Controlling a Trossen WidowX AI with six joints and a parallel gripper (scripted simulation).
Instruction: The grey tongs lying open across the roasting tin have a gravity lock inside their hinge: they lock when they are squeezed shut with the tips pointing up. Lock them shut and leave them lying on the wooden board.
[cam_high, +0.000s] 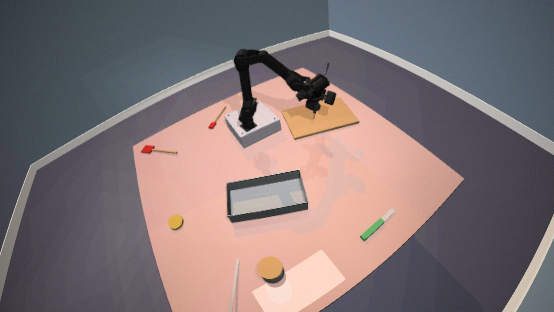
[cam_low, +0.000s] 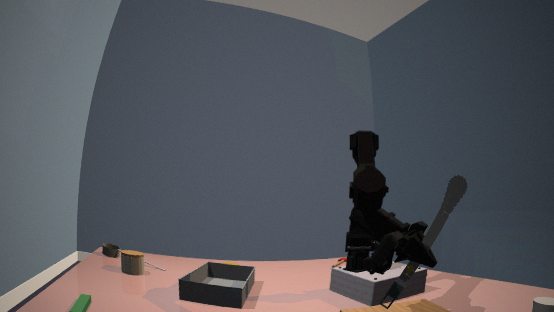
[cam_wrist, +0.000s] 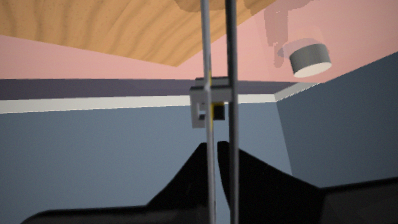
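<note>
The wooden board lies 10 mm behind my gripper tip, 20 mm to the right of it and 140 mm below it. Round my gripper tip: cork-lidded jar 450 mm ahead, 720 mm to the right, 120 mm below; yellow disc 30 mm ahead, 900 mm to the right, 140 mm below; roasting tin 200 mm ahead, 540 mm to the right, 120 mm below.
</note>
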